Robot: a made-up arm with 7 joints. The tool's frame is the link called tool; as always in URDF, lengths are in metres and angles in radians. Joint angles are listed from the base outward.
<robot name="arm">
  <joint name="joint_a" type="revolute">
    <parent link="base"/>
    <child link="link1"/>
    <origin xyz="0.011 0.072 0.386" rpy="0 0 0"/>
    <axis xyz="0 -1 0"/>
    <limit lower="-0.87" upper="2"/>
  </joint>
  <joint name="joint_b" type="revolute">
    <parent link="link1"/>
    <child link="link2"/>
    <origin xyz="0.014 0.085 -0.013" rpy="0 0 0"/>
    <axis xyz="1 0 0"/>
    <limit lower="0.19" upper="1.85"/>
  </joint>
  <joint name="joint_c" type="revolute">
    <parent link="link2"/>
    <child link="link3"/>
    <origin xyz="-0.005 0 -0.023" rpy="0 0 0"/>
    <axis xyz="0 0 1"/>
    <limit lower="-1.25" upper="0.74"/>
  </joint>
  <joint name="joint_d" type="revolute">
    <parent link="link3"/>
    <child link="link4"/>
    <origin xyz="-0.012 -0.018 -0.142" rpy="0 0 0"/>
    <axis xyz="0 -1 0"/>
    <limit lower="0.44" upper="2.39"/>
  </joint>
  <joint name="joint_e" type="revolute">
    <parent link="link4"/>
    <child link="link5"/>
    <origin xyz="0.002 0.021 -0.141" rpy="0 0 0"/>
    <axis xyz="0 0 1"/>
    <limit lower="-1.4" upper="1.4"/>
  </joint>
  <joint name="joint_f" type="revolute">
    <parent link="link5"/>
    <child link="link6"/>
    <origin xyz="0.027 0.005 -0.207" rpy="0 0 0"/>
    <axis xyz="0 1 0"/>
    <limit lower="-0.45" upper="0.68"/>
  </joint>
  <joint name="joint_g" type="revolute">
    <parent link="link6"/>
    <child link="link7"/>
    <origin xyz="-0.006 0.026 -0.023" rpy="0 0 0"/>
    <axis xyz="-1 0 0"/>
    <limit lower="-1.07" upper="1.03"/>
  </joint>
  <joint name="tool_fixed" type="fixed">
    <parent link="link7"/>
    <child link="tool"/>
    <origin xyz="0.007 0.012 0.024" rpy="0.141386 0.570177 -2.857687"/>
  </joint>
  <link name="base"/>
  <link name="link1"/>
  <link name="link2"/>
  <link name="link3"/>
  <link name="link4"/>
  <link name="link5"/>
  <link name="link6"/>
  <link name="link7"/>
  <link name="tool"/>
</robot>
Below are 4 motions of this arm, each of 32 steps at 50 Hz.
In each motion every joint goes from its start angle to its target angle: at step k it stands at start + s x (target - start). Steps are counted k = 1, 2, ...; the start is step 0. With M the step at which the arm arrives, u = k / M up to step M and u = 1 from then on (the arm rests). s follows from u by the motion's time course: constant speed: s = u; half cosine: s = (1 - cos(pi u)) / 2; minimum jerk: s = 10 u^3 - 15 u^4 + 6 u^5.
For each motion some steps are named. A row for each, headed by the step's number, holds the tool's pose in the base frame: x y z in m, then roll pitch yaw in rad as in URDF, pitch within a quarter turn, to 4 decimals.
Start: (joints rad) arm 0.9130 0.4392 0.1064 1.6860 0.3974 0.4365 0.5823
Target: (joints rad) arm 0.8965 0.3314 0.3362 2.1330 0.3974 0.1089 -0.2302
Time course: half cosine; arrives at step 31
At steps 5, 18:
5: 0.2740 0.2961 0.6110 -2.9258 0.4166 -0.4944
18: 0.1805 0.2849 0.6232 -3.1179 -0.1400 -0.2168

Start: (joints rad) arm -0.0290 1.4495 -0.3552 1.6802 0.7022 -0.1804 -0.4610
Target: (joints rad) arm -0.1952 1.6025 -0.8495 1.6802 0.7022 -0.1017 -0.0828
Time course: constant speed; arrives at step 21
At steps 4, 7, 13, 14, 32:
4: 0.3288 0.2729 0.2403 -2.1652 0.9541 0.7027
7: 0.3165 0.2747 0.2148 -1.9625 1.0407 0.8329
13: 0.2850 0.2810 0.1674 -1.3906 1.1588 1.2733
14: 0.2789 0.2823 0.1601 -1.2736 1.1669 1.3699
32: 0.2302 0.2942 0.1145 -0.4848 1.1033 2.0267

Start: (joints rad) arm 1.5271 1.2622 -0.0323 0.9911 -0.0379 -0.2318 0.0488
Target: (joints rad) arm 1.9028 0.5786 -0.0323 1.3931 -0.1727 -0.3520 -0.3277
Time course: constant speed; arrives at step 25
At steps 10, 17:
10: 0.1143 0.4039 0.7263 3.1167 -0.5184 0.8796
17: 0.0962 0.3449 0.7490 2.9332 -0.7663 0.8468

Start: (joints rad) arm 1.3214 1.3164 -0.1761 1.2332 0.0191 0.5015 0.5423
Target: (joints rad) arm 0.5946 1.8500 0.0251 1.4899 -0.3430 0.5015 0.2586
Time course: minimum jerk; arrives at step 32
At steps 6, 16, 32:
6: 0.1757 0.4047 0.6995 -2.4449 0.6176 1.0053
16: 0.2030 0.3607 0.6822 -2.1545 0.3555 1.5104
32: 0.2583 0.2880 0.6438 -1.9950 -0.1662 1.7635

